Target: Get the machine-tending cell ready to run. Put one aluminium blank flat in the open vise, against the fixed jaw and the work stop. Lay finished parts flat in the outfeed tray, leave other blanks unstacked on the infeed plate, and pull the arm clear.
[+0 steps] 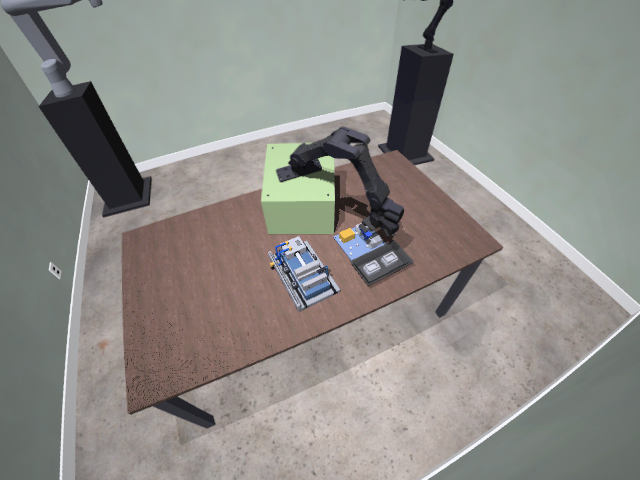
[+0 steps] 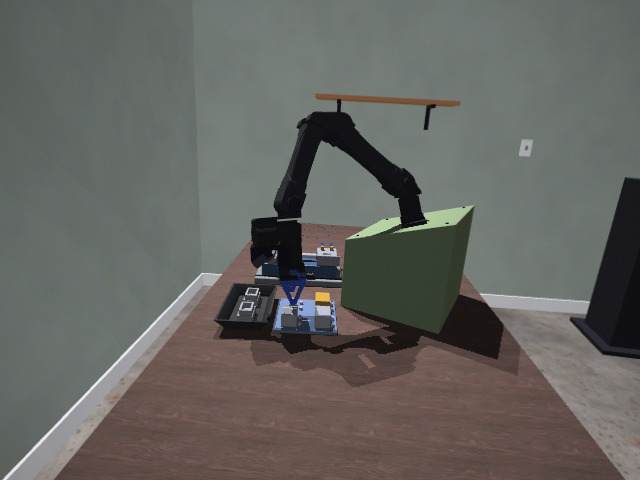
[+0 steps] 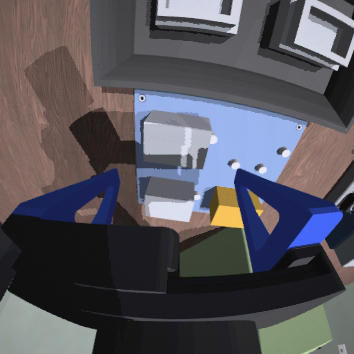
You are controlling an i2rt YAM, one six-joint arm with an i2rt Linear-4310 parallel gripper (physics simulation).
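Places are measured from the arm's base along level axes (x ahead, y left, z up), in millimetres.
Where they show: gripper, fingertip midpoint: [image 1: 374,233] [image 2: 292,297] [image 3: 176,174]; arm's base, origin of the base link: [image 1: 299,170] [image 2: 412,221].
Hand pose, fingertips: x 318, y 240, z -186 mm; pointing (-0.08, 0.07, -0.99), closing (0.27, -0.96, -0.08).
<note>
Each offset is from my fingertips to the top centre of the thing. "*": to the spot under its first point.
My gripper [image 1: 367,235] [image 2: 293,301] [image 3: 176,174] is open and empty, pointing down low over the blue infeed plate {dy -47, dx -32, dz -68 mm} [image 1: 344,249] [image 2: 306,329] [image 3: 245,132]. One grey blank {dy +6, dx +5, dz -32 mm} [image 1: 375,241] [image 2: 289,317] [image 3: 175,142] sits at the plate's tray side, near the fingertips. A second blank {dy -9, dx -84, dz -32 mm} [image 2: 323,317] [image 3: 169,206] sits apart from it, nearer the green block. Two finished parts {* dy -74, dx +137, dz -44 mm} [image 1: 371,267] {* dy +23, dx +117, dz -43 mm} [image 1: 389,257] [image 2: 247,308] [image 2: 251,292] [image 3: 195,24] lie side by side in the dark outfeed tray {* dy +85, dx +106, dz -52 mm} [image 2: 244,325] [image 3: 115,75]. The vise {dy -351, dx +50, dz +23 mm} [image 1: 310,271] [image 2: 325,270] has its pale jaws apart.
A yellow block {dy -98, dx -71, dz -32 mm} [image 1: 346,235] [image 2: 322,298] [image 3: 226,214] and several white pegs are on the infeed plate. The green block [image 1: 299,217] [image 2: 395,273] carries the arm's base. Blue-and-yellow fittings {* dy -421, dx -19, dz +34 mm} [image 1: 280,251] stand at one end of the vise.
</note>
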